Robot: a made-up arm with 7 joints.
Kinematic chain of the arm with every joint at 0, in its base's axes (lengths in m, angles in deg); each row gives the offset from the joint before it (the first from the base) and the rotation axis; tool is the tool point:
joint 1: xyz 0 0.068 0 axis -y
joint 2: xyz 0 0.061 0 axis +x
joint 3: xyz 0 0 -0.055 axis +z
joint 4: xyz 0 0 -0.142 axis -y
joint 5: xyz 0 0 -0.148 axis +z
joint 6: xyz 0 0 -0.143 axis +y
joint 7: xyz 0 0 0 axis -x
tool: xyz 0 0 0
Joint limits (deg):
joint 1: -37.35..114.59
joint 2: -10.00..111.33
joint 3: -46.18..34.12
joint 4: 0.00..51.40
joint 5: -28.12..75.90
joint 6: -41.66..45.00
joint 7: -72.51..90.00
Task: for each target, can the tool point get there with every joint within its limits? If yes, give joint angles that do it. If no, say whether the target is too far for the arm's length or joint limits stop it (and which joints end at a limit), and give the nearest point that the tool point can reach.
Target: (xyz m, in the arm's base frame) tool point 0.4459 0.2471 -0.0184
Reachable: yes | joints 63.74 14.04 4.93 38.57 11.72 18.31 -30.78
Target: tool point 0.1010 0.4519 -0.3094
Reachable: yes | joints -15.06 40.63 20.80 40.86 14.47 16.68 -14.34
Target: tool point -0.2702 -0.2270 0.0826
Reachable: no: joint limits stop it (at a limit: joint 1, joint 2, joint 3, joint 4) | nearest point -0.0837 -0.0983 -0.3692 | short by 0.505 m
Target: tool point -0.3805 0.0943 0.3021
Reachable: no: joint limits stop it (at a limit: joint 2, joint 3, joint 4) | nearest point -0.2492 0.4352 0.1979 | short by 0.380 m
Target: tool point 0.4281 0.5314 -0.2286
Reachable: no: too far | nearest point 0.3314 0.4405 -0.1770 | short by 0.142 m
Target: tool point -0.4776 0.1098 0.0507
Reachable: no: joint limits stop it (at a limit: joint 1, joint 2, joint 3, joint 4) | nearest point -0.3116 0.4352 0.0645 | short by 0.366 m
